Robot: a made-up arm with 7 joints. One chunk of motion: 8 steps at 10 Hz.
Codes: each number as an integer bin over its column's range. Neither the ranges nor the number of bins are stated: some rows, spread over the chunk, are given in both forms.
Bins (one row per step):
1: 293 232 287 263 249 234
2: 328 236 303 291 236 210
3: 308 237 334 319 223 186
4: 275 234 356 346 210 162
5: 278 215 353 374 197 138
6: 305 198 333 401 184 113
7: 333 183 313 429 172 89
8: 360 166 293 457 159 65
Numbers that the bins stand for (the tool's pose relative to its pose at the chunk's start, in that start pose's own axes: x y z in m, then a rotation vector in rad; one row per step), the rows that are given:
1: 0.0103 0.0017 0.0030 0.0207 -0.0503 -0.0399
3: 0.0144 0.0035 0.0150 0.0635 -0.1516 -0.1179
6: 0.0136 -0.0103 0.0147 0.1260 -0.3034 -0.2365
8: 0.0286 -0.0215 0.0045 0.1688 -0.4008 -0.3144
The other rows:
2: 0.0199 0.0031 0.0071 0.0421 -0.1009 -0.0789
4: 0.0053 0.0024 0.0206 0.0841 -0.2022 -0.1569
5: 0.0062 -0.0043 0.0198 0.1054 -0.2528 -0.1959
7: 0.0212 -0.0155 0.0096 0.1474 -0.3502 -0.2754

